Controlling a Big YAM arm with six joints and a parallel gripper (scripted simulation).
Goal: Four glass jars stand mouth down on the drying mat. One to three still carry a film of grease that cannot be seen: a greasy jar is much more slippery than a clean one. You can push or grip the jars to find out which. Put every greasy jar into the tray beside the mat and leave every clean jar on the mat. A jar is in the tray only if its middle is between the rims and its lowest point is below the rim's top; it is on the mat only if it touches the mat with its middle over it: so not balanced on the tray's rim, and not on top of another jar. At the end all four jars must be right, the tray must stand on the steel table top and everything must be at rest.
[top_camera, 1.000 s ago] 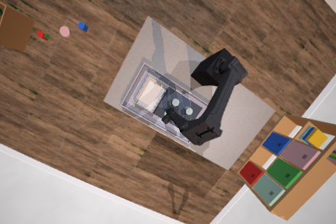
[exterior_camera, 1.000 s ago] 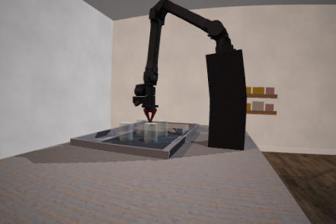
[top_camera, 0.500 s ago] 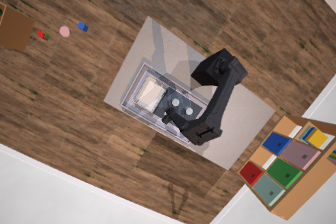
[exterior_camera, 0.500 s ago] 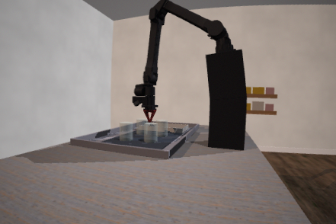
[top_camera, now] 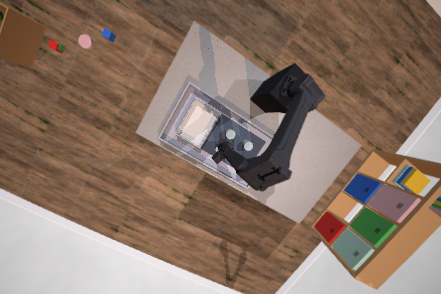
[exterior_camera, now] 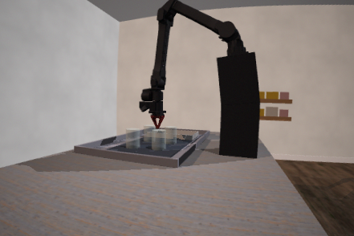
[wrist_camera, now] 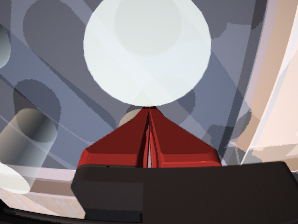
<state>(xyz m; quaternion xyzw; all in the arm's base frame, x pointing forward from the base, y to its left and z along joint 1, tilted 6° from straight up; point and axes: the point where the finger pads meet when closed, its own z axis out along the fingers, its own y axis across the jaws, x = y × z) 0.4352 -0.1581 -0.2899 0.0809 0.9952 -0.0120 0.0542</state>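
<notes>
Right now the dark drying mat is 90 mm to the left of my hand, 80 mm below it and 10 mm behind it. The rest, counted from my hand: pale tray: 230 mm to the right, 80 mm below, 50 mm behind.
</notes>
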